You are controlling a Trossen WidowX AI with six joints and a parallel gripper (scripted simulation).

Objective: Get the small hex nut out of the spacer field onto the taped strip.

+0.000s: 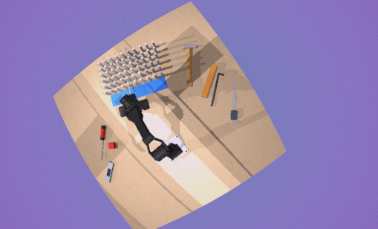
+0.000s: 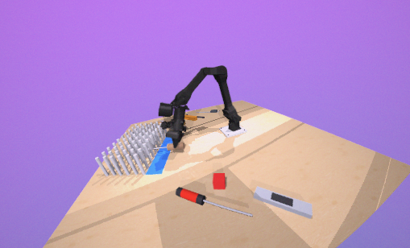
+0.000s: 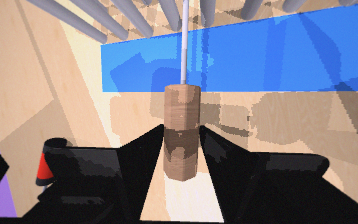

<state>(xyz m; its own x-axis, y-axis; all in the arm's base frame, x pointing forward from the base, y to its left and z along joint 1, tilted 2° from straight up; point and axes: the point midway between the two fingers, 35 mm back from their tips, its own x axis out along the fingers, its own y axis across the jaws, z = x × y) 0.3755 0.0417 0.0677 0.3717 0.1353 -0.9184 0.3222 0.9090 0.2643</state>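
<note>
Right now the blue taped strip is 70 mm to the right of my gripper tip, 60 mm ahead of it and 30 mm below it. Also, from my gripper tip: red cube: 290 mm to the left, 110 mm behind, 20 mm below; then orange bar: 480 mm to the right, 160 mm behind, 20 mm below; then thin metal rod tool: 100 mm ahead, 40 mm to the right.
</note>
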